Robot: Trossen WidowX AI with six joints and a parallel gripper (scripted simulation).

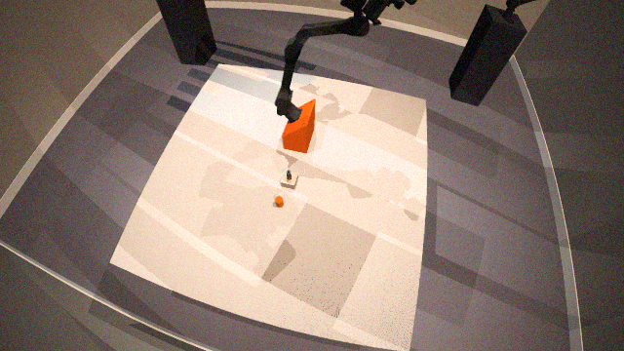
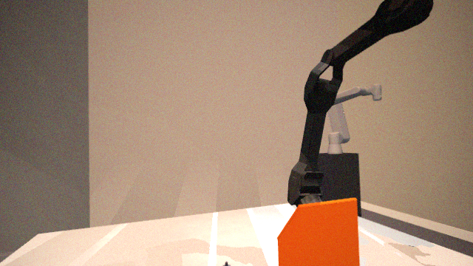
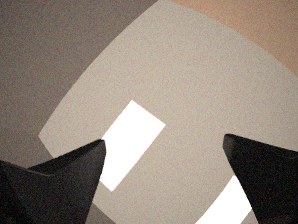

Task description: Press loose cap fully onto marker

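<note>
Now: gripper tip 790 mm above the orange cap, 510 mm short of it and 290 mm to the left of it.
</note>
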